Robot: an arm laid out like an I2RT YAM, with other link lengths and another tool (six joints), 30 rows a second.
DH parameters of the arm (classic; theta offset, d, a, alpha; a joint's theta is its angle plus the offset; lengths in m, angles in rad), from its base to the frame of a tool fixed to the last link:
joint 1: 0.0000 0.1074 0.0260 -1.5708
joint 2: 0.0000 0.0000 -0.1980 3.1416
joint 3: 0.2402 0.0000 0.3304 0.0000
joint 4: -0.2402 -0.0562 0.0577 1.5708
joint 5: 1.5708 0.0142 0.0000 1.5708
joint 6: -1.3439 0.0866 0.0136 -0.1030
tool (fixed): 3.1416 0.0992 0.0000 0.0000
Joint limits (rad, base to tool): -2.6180..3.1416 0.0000..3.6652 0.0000..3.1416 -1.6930..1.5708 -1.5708..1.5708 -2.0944..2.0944
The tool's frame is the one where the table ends.
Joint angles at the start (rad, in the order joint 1, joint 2, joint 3, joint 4, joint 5, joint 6):
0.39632 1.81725 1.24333 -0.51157 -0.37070 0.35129
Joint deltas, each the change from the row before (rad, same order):
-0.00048 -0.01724 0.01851 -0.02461 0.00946 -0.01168
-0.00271 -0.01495 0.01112 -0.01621 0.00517 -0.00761
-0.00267 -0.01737 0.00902 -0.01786 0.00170 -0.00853
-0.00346 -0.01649 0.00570 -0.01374 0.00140 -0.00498
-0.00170 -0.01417 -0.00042 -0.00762 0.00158 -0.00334
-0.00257 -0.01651 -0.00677 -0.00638 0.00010 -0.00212
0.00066 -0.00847 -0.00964 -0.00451 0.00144 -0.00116
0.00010 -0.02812 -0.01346 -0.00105 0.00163 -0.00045
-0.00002 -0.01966 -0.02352 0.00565 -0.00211 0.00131
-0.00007 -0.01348 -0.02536 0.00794 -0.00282 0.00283
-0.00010 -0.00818 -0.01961 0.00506 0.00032 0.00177
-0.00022 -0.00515 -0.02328 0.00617 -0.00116 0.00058
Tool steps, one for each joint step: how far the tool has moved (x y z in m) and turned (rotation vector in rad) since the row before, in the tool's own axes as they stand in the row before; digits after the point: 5 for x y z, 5 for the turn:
-0.00635 0.00531 -0.01052 0.00243 -0.01561 -0.01374
-0.00519 0.00320 -0.00828 0.00010 -0.01281 -0.00757
-0.00420 0.00341 -0.00870 -0.00208 -0.00998 -0.00833
-0.00382 0.00236 -0.00769 -0.00201 -0.00975 -0.00411
-0.00185 0.00138 -0.00520 -0.00116 -0.00700 -0.00337
-0.00044 0.00014 -0.00452 -0.00082 -0.00418 -0.00077
0.00271 -0.00130 -0.00058 0.00379 0.00418 -0.00017
-0.00063 0.00217 -0.00680 -0.00519 -0.01223 -0.00395
0.00349 -0.00122 -0.00114 -0.00267 -0.00030 0.00075
0.00497 -0.00280 0.00155 -0.00049 0.00500 0.00375
0.00426 -0.00324 0.00200 0.00339 0.00529 0.00353
0.00604 -0.00463 0.00394 0.00488 0.01054 0.00383

